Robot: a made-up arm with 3 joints. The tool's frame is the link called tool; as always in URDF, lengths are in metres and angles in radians. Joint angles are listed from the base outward.
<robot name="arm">
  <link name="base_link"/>
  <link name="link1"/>
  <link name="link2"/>
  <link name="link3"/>
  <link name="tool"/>
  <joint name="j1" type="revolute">
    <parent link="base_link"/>
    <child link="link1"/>
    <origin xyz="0 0 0.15" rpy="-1.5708 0 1.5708"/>
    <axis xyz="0 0 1"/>
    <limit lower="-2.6" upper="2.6"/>
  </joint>
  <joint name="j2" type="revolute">
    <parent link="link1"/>
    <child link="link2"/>
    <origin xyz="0.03 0.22 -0.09" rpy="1.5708 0 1.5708"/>
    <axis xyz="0 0 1"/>
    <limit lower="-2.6" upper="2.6"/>
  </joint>
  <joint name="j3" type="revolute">
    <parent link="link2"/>
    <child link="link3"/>
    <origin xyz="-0.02 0.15 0.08" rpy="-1.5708 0 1.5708"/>
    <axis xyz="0 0 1"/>
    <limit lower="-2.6" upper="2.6"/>
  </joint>
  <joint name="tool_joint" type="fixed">
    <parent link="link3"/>
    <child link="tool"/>
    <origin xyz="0.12 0.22 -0.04" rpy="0 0 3.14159"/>
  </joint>
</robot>
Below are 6 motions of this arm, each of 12 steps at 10 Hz.
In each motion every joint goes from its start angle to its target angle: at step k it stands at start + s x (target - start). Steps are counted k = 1, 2, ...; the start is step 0. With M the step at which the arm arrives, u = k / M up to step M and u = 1 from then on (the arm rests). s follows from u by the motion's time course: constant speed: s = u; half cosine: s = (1 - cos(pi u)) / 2; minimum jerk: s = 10 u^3 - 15 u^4 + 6 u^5.
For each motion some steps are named. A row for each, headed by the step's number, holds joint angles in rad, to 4 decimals.
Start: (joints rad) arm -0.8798 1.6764 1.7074
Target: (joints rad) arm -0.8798 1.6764 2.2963
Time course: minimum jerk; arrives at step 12
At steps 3, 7, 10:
3: -0.8798 1.6764 1.7684
7: -0.8798 1.6764 2.0922
10: -0.8798 1.6764 2.2754

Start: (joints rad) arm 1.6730 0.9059 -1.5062
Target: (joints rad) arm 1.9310 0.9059 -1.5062
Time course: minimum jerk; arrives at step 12
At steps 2, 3, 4, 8, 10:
2: 1.6822 0.9059 -1.5062
3: 1.6997 0.9059 -1.5062
4: 1.7271 0.9059 -1.5062
8: 1.8769 0.9059 -1.5062
10: 1.9218 0.9059 -1.5062

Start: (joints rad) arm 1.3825 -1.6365 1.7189
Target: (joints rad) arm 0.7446 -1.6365 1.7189
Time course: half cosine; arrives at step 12
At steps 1, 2, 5, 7, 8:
1: 1.3716 -1.6365 1.7189
2: 1.3398 -1.6365 1.7189
5: 1.1461 -1.6365 1.7189
7: 0.9810 -1.6365 1.7189
8: 0.9041 -1.6365 1.7189

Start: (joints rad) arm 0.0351 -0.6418 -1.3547
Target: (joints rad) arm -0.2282 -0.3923 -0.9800
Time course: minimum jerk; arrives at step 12
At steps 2, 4, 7, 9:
2: 0.0258 -0.6329 -1.3414
4: -0.0202 -0.5894 -1.2761
7: -0.1369 -0.4788 -1.1099
9: -0.2009 -0.4181 -1.0188

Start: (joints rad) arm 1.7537 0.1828 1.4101
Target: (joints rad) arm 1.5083 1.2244 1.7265
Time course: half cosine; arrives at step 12
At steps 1, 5, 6, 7, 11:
1: 1.7495 0.2005 1.4155
5: 1.6628 0.5688 1.5274
6: 1.6310 0.7036 1.5683
7: 1.5992 0.8384 1.6092
11: 1.5125 1.2067 1.7211

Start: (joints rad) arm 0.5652 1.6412 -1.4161
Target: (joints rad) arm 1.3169 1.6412 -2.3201
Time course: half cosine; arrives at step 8
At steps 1, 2, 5, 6, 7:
1: 0.5938 1.6412 -1.4505
2: 0.6753 1.6412 -1.5485
5: 1.0849 1.6412 -2.0411
6: 1.2068 1.6412 -2.1877
7: 1.2883 1.6412 -2.2857

